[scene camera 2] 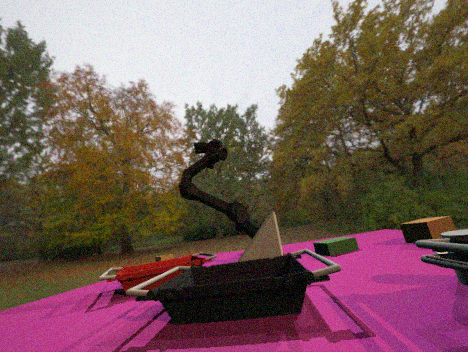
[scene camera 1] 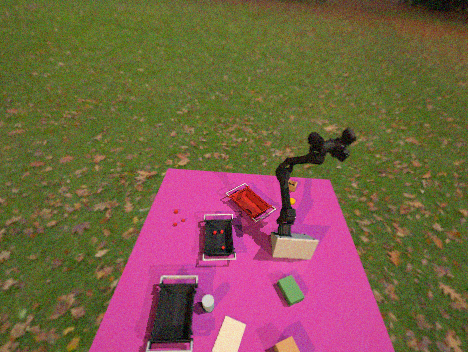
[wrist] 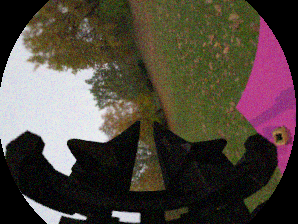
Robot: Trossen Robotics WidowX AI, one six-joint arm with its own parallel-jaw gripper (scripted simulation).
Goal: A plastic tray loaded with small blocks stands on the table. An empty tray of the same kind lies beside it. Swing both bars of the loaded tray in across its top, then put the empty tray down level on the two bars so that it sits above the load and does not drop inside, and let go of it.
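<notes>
Scene camera 1 shows a red tray (scene camera 1: 246,199). Scene camera 2 shows the red tray (scene camera 2: 131,276) and a brown box (scene camera 2: 429,228). The wrist view shows my gripper (wrist: 146,123); the red tray is out of frame in the wrist view, and the brown box is out of frame in the wrist view.
</notes>
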